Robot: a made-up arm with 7 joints.
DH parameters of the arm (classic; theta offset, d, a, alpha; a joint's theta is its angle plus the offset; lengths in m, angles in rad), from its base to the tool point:
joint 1: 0 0.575 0 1.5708
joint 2: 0 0.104 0 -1.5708
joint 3: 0 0.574 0.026 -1.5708
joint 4: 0 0.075 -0.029 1.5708
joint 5: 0 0.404 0 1.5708
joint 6: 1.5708 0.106 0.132 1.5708
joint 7: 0 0.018 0 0
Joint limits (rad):
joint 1: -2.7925..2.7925
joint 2: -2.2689..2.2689
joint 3: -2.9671..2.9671
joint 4: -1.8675..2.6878
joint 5: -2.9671..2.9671
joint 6: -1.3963..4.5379
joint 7: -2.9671..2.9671
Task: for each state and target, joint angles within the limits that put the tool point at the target. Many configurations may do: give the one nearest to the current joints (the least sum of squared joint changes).
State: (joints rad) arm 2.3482 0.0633 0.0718 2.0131 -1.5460 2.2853 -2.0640
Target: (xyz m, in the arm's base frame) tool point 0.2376 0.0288 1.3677
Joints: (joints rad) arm 2.4298 0.7053 -0.5636 1.6609 -1.2529 2.2926 -2.0640
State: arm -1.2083 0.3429 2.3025 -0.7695 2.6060 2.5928 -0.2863
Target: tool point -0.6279 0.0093 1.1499
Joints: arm -0.6033 0.7257 2.1938 -1.0694 2.7825 2.7373 -0.2863
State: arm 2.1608 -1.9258 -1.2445 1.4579 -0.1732 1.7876 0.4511
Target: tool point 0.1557 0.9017 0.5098
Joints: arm 1.9988 -1.6032 -1.4279 1.5388 -0.0917 1.7874 0.4511
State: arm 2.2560 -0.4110 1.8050 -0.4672 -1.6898 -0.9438 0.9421
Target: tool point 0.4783 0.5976 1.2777
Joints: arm 1.5153 -0.6518 1.7826 -0.5036 -1.7755 -0.6538 0.9421
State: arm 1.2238 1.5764 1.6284 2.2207 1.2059 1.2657 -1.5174
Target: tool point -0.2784 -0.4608 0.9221
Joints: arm 1.6166 1.3879 1.1802 1.7400 1.0109 1.3432 -1.5174
